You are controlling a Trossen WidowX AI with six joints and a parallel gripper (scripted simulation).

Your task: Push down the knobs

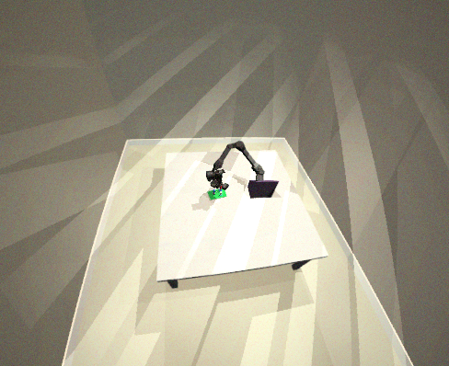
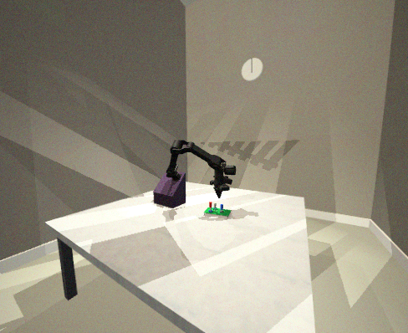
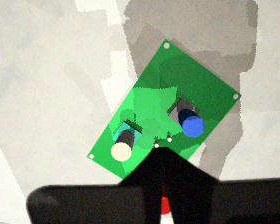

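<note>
The blue knob lies 3 cm ahead of my gripper tip, 1 cm to the right of it and 5 cm below it. The rest, counted from my gripper tip: beige knob (4 cm behind, 1 cm to the left, 6 cm below).
</note>
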